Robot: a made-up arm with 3 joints. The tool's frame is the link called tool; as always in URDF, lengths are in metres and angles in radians. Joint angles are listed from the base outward.
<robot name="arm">
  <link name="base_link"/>
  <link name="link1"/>
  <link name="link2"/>
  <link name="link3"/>
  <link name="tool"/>
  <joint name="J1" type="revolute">
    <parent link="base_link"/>
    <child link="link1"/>
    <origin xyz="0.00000 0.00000 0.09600"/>
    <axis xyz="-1 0 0"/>
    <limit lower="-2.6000" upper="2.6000"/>
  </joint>
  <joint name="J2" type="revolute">
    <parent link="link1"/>
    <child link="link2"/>
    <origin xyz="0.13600 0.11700 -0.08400"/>
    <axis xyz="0 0 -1"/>
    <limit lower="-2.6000" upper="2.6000"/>
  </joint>
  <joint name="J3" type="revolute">
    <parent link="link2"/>
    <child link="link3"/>
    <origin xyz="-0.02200 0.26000 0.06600"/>
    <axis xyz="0 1 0"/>
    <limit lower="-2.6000" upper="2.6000"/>
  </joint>
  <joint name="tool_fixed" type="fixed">
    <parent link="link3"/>
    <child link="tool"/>
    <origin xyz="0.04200 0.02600 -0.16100"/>
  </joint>
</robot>
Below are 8 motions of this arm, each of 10 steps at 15 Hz.
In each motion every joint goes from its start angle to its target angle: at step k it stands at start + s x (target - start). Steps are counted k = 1, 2, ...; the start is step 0. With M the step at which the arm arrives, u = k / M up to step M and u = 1 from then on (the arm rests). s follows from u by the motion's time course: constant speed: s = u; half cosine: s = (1 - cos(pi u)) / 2; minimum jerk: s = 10 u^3 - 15 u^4 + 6 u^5.
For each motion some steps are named. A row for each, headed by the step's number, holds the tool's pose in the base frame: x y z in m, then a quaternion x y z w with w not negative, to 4 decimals.
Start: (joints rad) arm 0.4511 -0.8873 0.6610
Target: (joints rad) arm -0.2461 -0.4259 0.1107
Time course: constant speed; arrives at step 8
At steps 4, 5, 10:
4: -0.0732 0.2965 -0.1184 -0.1093 0.1975 0.3067 0.9246
5: -0.0519 0.3322 -0.0932 -0.0538 0.1531 0.2901 0.9431
10: 0.0196 0.4114 0.0110 0.1082 0.0278 0.2161 0.9700

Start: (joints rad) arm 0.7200 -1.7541 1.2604
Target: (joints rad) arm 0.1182 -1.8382 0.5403
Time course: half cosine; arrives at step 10
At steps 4, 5, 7, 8, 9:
4: -0.1149 -0.1347 0.0123 -0.5039 0.4668 0.5814 0.4361
5: -0.1155 -0.1216 -0.0151 -0.4496 0.4117 0.6324 0.4780
7: -0.1184 -0.0821 -0.0578 -0.3344 0.2954 0.7129 0.5409
8: -0.1200 -0.0633 -0.0696 -0.2878 0.2484 0.7372 0.5586
9: -0.1212 -0.0503 -0.0757 -0.2570 0.2176 0.7509 0.5681

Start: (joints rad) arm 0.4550 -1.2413 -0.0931
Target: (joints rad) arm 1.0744 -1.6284 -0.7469
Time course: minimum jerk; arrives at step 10
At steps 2, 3, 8, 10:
2: -0.1243 0.1325 -0.1700 -0.1582 0.0920 0.5845 0.7905
3: -0.1265 0.1168 -0.1738 -0.1588 0.0896 0.6025 0.7770
8: -0.1539 0.0152 -0.1522 -0.1064 0.1255 0.7054 0.6894
10: -0.1563 0.0095 -0.1474 -0.0991 0.1313 0.7098 0.6849

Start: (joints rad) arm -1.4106 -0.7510 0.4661
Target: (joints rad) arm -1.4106 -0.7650 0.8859
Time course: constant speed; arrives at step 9
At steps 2, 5, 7, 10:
2: -0.1122 0.2186 0.3405 0.5019 -0.0340 0.4358 0.7463
5: -0.1286 0.2076 0.3260 0.4691 0.0167 0.4712 0.7467
7: -0.1390 0.1987 0.3171 0.4459 0.0505 0.4935 0.7451
10: -0.1487 0.1887 0.3087 0.4216 0.0842 0.5145 0.7419

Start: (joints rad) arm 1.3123 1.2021 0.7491
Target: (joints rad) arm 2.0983 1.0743 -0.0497
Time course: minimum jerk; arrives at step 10
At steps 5, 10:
5: 0.3798 -0.2183 -0.1481 -0.5630 -0.3032 -0.4595 0.6164
10: 0.4008 -0.2678 -0.0126 -0.7510 -0.4541 -0.2364 0.4170

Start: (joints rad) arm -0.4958 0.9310 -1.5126
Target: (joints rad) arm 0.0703 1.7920 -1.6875
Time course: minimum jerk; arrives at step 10
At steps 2, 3, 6, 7, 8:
2: 0.4520 0.1351 0.1816 -0.1698 -0.5141 -0.4715 0.6961
3: 0.4542 0.1129 0.1651 -0.2247 -0.5134 -0.4788 0.6757
6: 0.4287 -0.0077 0.1291 -0.4735 -0.5017 -0.4999 0.5236
7: 0.4102 -0.0411 0.1331 -0.5371 -0.4946 -0.5018 0.4637
8: 0.3950 -0.0618 0.1392 -0.5770 -0.4885 -0.5023 0.4197

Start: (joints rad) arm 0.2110 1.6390 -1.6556
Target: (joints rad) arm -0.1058 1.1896 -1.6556
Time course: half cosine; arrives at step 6
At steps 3, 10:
3: 0.4395 0.0303 0.1319 -0.4918 -0.5712 -0.4246 0.5015
10: 0.4516 0.0937 0.1436 -0.3825 -0.5891 -0.4108 0.5814

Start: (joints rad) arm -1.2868 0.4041 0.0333
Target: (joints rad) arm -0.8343 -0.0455 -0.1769
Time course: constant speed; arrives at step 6
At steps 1, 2, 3, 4, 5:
1: 0.2476 0.3015 0.3898 0.5615 0.0926 -0.1352 0.8111
2: 0.2330 0.3240 0.3725 0.5315 0.0528 -0.1167 0.8373
3: 0.2179 0.3451 0.3530 0.5006 0.0144 -0.0953 0.8603
4: 0.2025 0.3644 0.3314 0.4691 -0.0223 -0.0711 0.8800
5: 0.1867 0.3819 0.3078 0.4372 -0.0572 -0.0443 0.8964

